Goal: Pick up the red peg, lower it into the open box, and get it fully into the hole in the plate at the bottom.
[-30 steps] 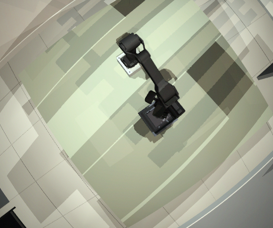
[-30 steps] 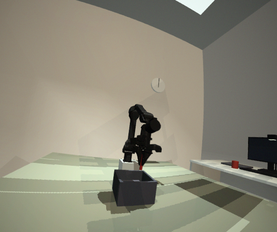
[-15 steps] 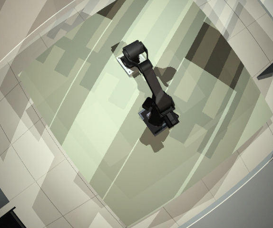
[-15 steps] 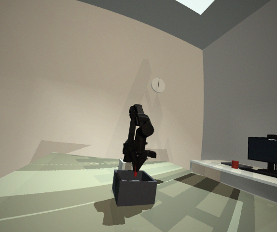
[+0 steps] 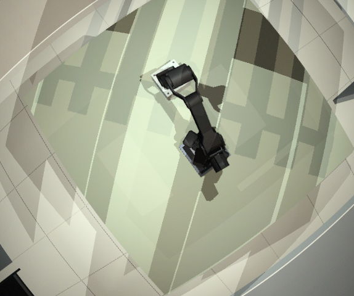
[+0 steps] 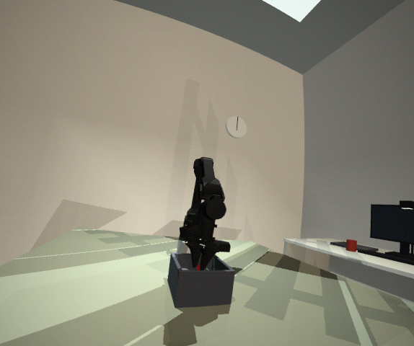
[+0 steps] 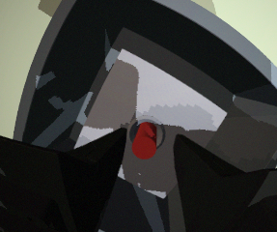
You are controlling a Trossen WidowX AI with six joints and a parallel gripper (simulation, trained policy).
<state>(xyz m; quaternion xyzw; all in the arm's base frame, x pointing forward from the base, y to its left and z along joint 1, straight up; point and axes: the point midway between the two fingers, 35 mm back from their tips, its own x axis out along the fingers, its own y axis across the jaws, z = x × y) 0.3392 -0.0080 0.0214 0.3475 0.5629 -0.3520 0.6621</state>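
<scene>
My gripper tip is now 10 mm to the right of the red peg and 20 mm above it. Round my gripper tip: plate: 30 mm below; then dark box: 50 mm below.
</scene>
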